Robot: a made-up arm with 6 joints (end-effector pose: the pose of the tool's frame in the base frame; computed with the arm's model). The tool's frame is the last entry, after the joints.
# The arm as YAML. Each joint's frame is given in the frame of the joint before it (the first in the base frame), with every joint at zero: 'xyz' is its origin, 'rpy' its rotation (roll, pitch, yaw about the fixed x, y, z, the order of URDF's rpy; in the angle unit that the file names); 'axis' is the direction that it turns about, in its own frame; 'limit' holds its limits. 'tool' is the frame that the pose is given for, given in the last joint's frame.
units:
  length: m
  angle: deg
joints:
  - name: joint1
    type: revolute
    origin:
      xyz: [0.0, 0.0, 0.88]
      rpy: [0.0, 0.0, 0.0]
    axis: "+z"
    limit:
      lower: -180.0
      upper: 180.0
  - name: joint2
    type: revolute
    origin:
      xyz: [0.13, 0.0, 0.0]
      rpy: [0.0, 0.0, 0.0]
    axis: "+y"
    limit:
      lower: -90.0
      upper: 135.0
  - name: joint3
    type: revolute
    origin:
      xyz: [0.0, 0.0, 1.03]
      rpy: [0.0, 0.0, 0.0]
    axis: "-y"
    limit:
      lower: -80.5
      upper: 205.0
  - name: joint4
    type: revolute
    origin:
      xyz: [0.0, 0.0, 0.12]
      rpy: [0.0, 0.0, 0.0]
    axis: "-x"
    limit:
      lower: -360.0
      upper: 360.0
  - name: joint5
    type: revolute
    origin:
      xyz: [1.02, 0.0, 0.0]
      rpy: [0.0, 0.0, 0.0]
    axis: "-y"
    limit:
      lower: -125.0
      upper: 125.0
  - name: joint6
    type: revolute
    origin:
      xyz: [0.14, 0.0, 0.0]
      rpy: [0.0, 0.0, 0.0]
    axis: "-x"
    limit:
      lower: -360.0
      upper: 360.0
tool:
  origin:
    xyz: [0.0, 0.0, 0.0]
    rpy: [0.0, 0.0, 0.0]
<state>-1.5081 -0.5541 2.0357 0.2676 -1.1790 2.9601</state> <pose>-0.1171 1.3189 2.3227 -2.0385 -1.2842 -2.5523</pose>
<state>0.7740 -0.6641 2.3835 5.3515 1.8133 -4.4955</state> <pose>-1.0005 -1.1305 1.5835 2.9891 0.6423 -0.5640</pose>
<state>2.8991 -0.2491 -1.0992 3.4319 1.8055 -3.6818</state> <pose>-0.4953 0.1627 1.1294 -2.3894 0.4559 0.0728</pose>
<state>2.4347 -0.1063 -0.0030 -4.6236 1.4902 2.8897</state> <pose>-0.8776 0.5668 2.1176 1.7122 0.0797 -2.3673</pose>
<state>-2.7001 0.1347 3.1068 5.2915 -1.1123 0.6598</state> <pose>0.7743 0.2497 2.0326 -2.3363 -0.5924 -0.6891</pose>
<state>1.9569 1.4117 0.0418 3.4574 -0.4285 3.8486</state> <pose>-0.5996 1.4270 -0.0461 -0.8135 0.9484 2.1801</pose>
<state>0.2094 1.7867 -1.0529 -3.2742 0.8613 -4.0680</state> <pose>0.0749 0.0303 0.3148 -2.0664 -0.5518 -3.0503</pose>
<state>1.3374 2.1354 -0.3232 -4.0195 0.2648 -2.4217</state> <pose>0.0108 0.1671 -0.4751 -3.1136 0.5000 -2.0357</pose>
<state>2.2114 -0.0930 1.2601 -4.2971 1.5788 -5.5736</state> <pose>-0.2177 0.0777 2.9141 2.6319 0.0951 -2.9059</pose>
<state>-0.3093 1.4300 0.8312 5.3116 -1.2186 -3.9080</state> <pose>1.9935 -0.5231 0.4603 -0.3092 0.6838 1.2788</pose>
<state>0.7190 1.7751 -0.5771 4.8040 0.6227 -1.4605</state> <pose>0.3776 0.2224 -0.2236 0.3659 0.6614 -1.5954</pose>
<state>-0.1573 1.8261 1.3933 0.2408 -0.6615 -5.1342</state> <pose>2.1382 -0.3599 0.1789 -1.6080 1.0603 -0.4618</pose>
